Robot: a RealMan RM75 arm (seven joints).
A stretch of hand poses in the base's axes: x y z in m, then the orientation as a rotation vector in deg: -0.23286, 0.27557, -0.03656, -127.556, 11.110, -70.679; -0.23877, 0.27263, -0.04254, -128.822, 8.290, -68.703; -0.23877, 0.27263, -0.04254, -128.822, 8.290, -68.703; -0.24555, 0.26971, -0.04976, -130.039, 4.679, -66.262; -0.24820, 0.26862, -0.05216, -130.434, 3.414, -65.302; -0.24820, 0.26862, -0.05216, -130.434, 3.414, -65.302; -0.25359, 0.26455, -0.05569, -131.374, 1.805, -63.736; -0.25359, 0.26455, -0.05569, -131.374, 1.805, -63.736; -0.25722, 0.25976, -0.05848, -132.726, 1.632, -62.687
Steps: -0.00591, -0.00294, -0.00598, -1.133, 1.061, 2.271; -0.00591, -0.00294, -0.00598, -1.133, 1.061, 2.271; -0.01269, -0.00586, -0.01320, -2.377, 2.215, 5.215; -0.01534, -0.00695, -0.01560, -2.774, 2.673, 6.286; -0.01534, -0.00695, -0.01560, -2.774, 2.673, 6.286; -0.02073, -0.01102, -0.01913, -3.535, 3.638, 7.641; -0.02073, -0.01102, -0.01913, -3.535, 3.638, 7.641; -0.02436, -0.01581, -0.02192, -4.343, 4.759, 7.739
